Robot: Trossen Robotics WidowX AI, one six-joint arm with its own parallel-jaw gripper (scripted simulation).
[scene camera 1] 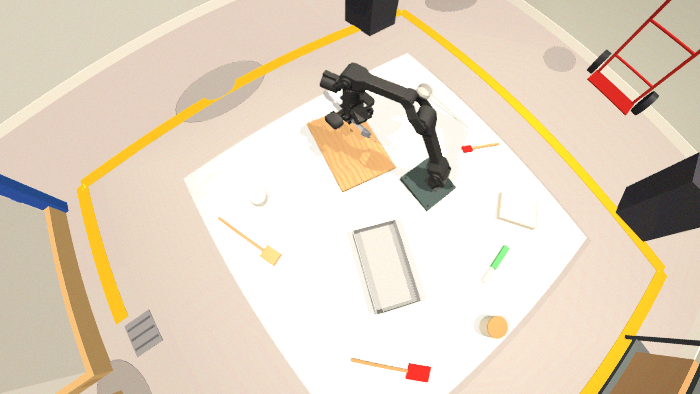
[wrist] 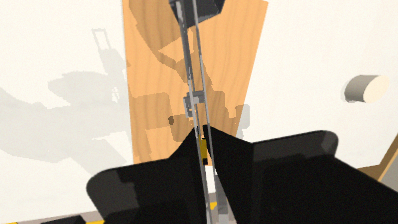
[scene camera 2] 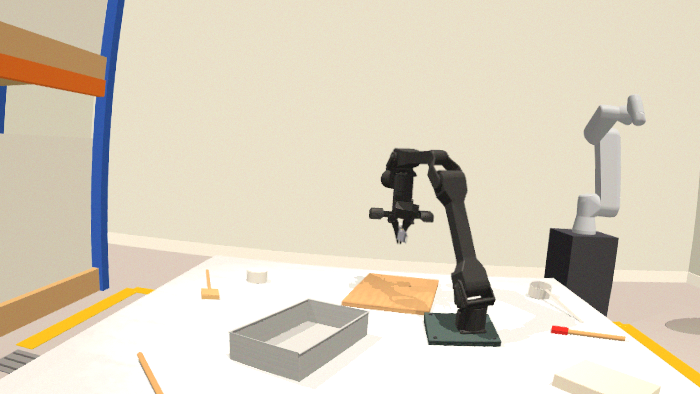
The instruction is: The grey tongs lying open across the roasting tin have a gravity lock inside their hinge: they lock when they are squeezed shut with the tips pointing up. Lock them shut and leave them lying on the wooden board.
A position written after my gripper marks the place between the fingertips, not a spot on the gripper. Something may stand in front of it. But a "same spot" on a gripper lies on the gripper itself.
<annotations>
my gripper: scene camera 1 349, 123; wrist; scene camera 2
same spot on my gripper: [scene camera 2: 395, 223] = [wrist: 273, 138]
</annotations>
